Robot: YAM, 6 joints.
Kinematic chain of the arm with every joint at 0, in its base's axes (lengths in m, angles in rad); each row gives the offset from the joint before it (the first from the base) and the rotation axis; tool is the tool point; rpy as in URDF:
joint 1: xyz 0 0 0.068 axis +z
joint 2: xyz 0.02 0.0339 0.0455 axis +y
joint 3: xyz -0.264 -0.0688 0 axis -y
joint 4: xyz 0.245 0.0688 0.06 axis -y
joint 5: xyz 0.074 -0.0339 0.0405 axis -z
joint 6: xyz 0.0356 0 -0.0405 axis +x
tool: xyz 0 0 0 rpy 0 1.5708 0
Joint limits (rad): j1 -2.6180..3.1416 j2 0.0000..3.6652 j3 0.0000..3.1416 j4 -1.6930..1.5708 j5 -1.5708..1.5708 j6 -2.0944..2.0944
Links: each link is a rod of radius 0.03 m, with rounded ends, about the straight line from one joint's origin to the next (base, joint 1, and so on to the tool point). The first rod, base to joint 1, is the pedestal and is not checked.
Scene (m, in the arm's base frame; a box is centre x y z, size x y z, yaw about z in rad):
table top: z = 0
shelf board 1: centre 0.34 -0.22 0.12 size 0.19 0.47 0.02 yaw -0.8
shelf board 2: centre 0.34 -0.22 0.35 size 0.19 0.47 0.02 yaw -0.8
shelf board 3: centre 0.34 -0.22 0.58 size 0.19 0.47 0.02 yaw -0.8
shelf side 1: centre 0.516 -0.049 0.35 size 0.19 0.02 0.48 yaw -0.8
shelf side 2: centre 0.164 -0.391 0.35 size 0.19 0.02 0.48 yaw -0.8
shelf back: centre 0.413 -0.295 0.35 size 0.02 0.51 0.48 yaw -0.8
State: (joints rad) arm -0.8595 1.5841 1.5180 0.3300 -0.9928 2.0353
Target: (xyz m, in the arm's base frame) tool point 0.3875 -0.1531 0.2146
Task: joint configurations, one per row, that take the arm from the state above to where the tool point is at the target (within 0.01 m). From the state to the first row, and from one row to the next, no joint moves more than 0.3 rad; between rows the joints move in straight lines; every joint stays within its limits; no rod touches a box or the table.
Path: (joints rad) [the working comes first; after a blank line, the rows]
Joints at the target: -0.4486 1.8954 1.2069 0.2462 -1.0080 2.0353
Straight joint move there: touches shelf board 2.

1: -0.8797 1.3797 1.3718 0.2886 -1.0279 2.0353
2: -0.9000 1.1752 1.2257 0.2473 -1.0631 2.0353
3: -0.9202 0.9708 1.0795 0.2059 -1.0982 2.0353
4: -0.6774 1.0816 0.9345 0.1522 -1.1147 2.0353
5: -0.4345 1.1923 0.7896 0.0984 -1.1312 2.0353
6: -0.1916 1.3031 0.6447 0.0447 -1.1477 2.0353
7: -0.3201 1.5992 0.9258 0.1454 -1.0778 2.0353
8: -0.4486 1.8954 1.2069 0.2462 -1.0080 2.0353

